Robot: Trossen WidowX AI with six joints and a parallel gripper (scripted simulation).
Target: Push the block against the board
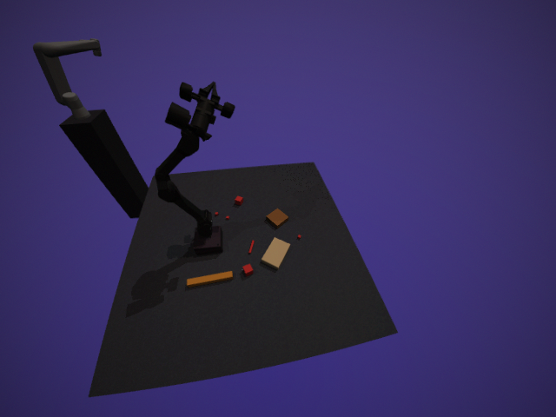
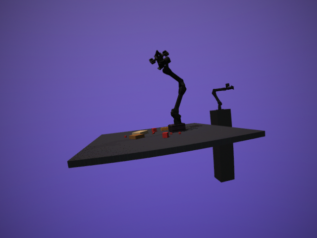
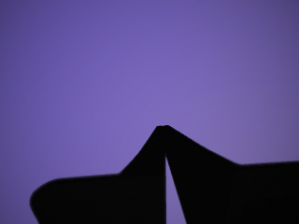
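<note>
Right now my gripper tip is 9 cm short of the red stick, 25 cm to the left of it and 75 cm above it. Also, from my gripper tip: flat tan block 22 cm ahead, 31 cm to the right, 74 cm below; then brown square slab 26 cm ahead, 7 cm to the right, 74 cm below; then long orange board 13 cm behind, 42 cm to the right, 74 cm below.
</note>
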